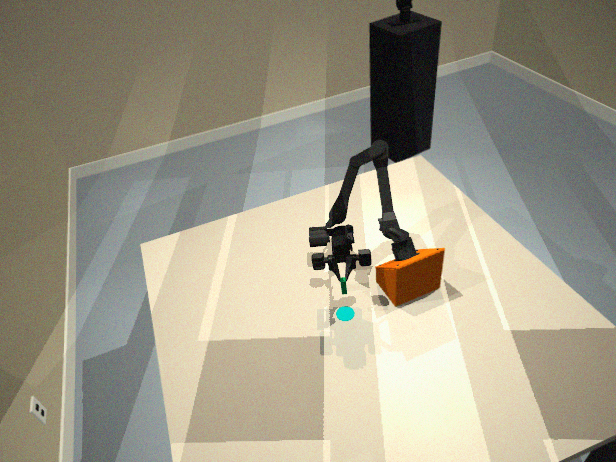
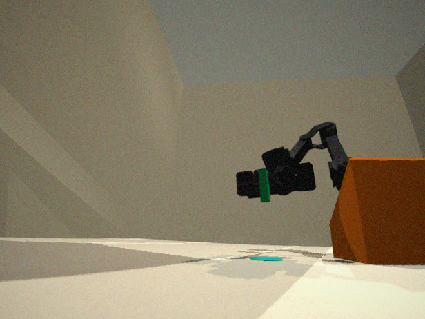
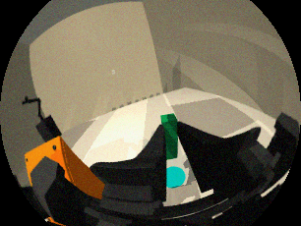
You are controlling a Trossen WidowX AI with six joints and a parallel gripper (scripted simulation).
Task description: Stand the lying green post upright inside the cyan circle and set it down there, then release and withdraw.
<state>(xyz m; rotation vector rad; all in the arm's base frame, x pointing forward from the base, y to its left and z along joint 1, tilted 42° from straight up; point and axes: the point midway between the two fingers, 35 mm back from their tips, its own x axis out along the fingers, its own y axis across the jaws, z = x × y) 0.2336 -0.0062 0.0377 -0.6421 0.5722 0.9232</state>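
Right now my gripper tip is 16 cm above the cyan circle. From my gripper tip the other things lie so: green post: 2 cm below.
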